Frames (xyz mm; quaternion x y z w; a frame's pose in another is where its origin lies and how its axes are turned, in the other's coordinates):
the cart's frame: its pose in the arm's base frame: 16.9 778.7 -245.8 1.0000 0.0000 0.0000 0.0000
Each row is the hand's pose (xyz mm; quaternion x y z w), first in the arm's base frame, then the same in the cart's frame.
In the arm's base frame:
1: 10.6 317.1 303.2 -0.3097 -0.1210 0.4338 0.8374
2: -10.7 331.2 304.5 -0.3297 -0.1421 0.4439 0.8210
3: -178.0 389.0 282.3 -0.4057 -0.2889 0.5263 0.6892
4: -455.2 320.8 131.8 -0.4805 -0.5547 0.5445 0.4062
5: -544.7 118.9 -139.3 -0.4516 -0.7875 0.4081 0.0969
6: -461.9 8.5 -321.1 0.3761 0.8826 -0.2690 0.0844
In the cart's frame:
1: -6.3 461.6 -549.0 0.8374 -0.4338 -0.1210 0.3097
2: -27.6 447.5 -550.3 0.8210 -0.4439 -0.1421 0.3297
3: -194.9 389.7 -528.1 0.6892 -0.5263 -0.2889 0.4057
4: -472.1 457.9 -377.6 0.4062 -0.5445 -0.5547 0.4805
5: -561.6 659.8 -106.5 0.0969 -0.4081 -0.7875 0.4516
6: -478.8 770.2 75.3 -0.0844 -0.2690 -0.8826 0.3761

